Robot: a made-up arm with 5 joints. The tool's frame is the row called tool.
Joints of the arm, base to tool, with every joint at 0 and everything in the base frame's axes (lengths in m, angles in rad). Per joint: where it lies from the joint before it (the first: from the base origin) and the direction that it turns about. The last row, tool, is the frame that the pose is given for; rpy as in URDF.
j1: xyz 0.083 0 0.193 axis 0 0 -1
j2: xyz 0.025 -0.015 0.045 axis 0 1 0
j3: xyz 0.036 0 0.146 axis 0 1 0
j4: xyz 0.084 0 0.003 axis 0 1 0
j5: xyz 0.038 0.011 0 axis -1 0 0
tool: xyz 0 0 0 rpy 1.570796 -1.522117 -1.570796
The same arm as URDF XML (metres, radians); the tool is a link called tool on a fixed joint. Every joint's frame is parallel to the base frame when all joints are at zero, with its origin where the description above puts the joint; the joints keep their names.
<robot name="arm">
<joint name="j1" type="continuous"><parent link="base"/><child link="link1"/><origin xyz="0.083 0 0.193" rpy="0 0 0"/><axis xyz="0 0 -1"/></joint>
<joint name="j2" type="continuous"><parent link="link1"/><child link="link2"/><origin xyz="0.025 -0.015 0.045" rpy="0 0 0"/><axis xyz="0 1 0"/></joint>
<joint name="j3" type="continuous"><parent link="link2"/><child link="link3"/><origin xyz="0.036 0 0.146" rpy="0 0 0"/><axis xyz="0 1 0"/></joint>
<joint name="j4" type="continuous"><parent link="link3"/><child link="link4"/><origin xyz="0.084 0 0.003" rpy="0 0 0"/><axis xyz="0 1 0"/></joint>
<joint name="j5" type="continuous"><parent link="link4"/><child link="link5"/><origin xyz="0.038 0.011 0" rpy="0 0 0"/><axis xyz="-1 0 0"/></joint>
<joint name="tool_fixed" type="fixed"><parent link="link5"/><child link="tool"/><origin xyz="0 0 0" rpy="1.5708 -1.5221 -1.5708"/></joint>
<link name="base"/>
<link name="link1"/>
<link name="link2"/>
<link name="link3"/>
<link name="link4"/>
<link name="link5"/>
<link name="tool"/>
</robot>

